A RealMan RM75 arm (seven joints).
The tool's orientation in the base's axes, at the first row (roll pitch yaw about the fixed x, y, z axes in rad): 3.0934, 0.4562, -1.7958
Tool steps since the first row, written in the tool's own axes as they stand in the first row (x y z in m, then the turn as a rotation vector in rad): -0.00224, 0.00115, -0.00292, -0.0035, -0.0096, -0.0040; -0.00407, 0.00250, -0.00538, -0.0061, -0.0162, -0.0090; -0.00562, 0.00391, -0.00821, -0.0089, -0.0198, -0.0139; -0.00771, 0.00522, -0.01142, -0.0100, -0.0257, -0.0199; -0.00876, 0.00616, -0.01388, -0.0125, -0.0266, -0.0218; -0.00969, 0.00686, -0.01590, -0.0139, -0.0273, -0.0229; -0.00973, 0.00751, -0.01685, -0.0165, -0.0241, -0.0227; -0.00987, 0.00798, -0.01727, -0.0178, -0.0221, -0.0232
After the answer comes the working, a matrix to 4 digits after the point.
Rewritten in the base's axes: -0.00083, 0.00091, 0.00365, 0.0099, -0.0006, 0.0047; -0.00191, 0.00170, 0.00673, 0.0166, -0.0019, 0.0101; -0.00312, 0.00210, 0.01001, 0.0204, -0.0023, 0.0155; -0.00415, 0.00278, 0.01386, 0.0261, -0.0052, 0.0211; -0.00498, 0.00281, 0.01657, 0.0274, -0.0040, 0.0239; -0.00559, 0.00288, 0.01882, 0.0283, -0.0034, 0.0255; -0.00626, 0.00262, 0.01972, 0.0257, -0.0004, 0.0266; -0.00672, 0.00266, 0.02018, 0.0240, 0.0009, 0.0277
The tool's axes in the first row as the columns of a matrix, in the base's axes (rounded; the answer above uses it unrounded):
-0.2003, -0.9784, 0.0512
-0.8751, 0.2022, 0.4397
-0.4405, 0.0432, -0.8967

